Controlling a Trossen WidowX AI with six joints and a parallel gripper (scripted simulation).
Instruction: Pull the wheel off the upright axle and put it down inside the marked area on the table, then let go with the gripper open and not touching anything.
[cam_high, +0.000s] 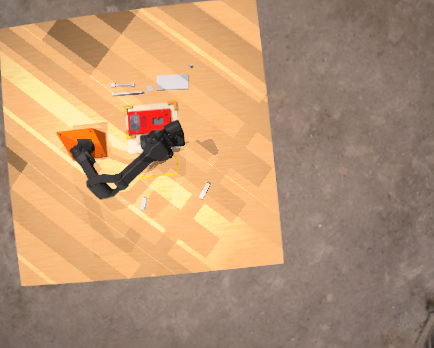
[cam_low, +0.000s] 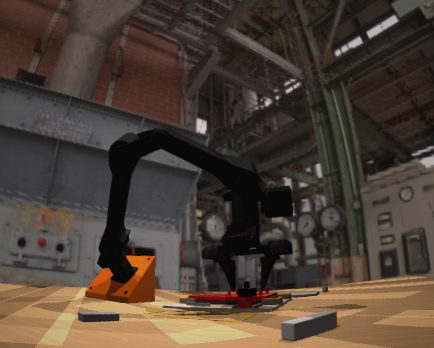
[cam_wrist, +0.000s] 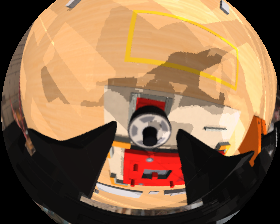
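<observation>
Now: gripper tip right at the dark wheel.
</observation>
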